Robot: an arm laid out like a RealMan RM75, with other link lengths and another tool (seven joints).
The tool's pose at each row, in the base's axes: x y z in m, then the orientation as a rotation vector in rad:
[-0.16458 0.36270 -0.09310 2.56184 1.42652 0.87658]
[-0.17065 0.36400 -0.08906 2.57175 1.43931 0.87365]
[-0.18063 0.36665 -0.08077 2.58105 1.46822 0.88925]
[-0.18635 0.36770 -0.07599 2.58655 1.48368 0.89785]
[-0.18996 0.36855 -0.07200 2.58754 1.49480 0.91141]
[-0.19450 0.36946 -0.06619 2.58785 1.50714 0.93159]
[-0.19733 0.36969 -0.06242 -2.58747 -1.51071 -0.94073]
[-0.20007 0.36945 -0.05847 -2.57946 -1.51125 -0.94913]
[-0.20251 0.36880 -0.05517 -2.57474 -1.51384 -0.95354]
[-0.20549 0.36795 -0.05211 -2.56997 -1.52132 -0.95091]
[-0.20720 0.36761 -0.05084 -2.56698 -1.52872 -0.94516]
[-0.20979 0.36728 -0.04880 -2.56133 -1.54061 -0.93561]
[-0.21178 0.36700 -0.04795 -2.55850 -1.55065 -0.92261]
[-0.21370 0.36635 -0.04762 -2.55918 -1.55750 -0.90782]
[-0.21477 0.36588 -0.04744 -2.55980 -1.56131 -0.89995]
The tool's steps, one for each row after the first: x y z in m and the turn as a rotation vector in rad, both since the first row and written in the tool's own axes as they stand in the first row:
[0.00038 -0.00397 -0.00624 0.01448 0.00300 -0.00029]
[0.00215 -0.01023 -0.01777 0.03640 0.02220 -0.00544]
[0.00280 -0.01355 -0.02450 0.04853 0.03273 -0.00779]
[0.00378 -0.01542 -0.02952 0.05475 0.04465 -0.01022]
[0.00525 -0.01742 -0.03652 0.06089 0.06112 -0.01270]
[0.00596 -0.01843 -0.04108 0.06416 0.06909 -0.01261]
[0.00640 -0.01904 -0.04583 0.06482 0.07691 -0.01399]
[0.00636 -0.01942 -0.04997 0.06497 0.08083 -0.01630]
[0.00582 -0.02017 -0.05423 0.06793 0.08103 -0.02147]
[0.00542 -0.02085 -0.05624 0.07142 0.07899 -0.02630]
[0.00502 -0.02194 -0.05934 0.07772 0.07604 -0.03412]
[0.00437 -0.02300 -0.06113 0.08440 0.07047 -0.04033]
[0.00322 -0.02397 -0.06253 0.09039 0.06279 -0.04408]
[0.00249 -0.02446 -0.06332 0.09333 0.05851 -0.04617]

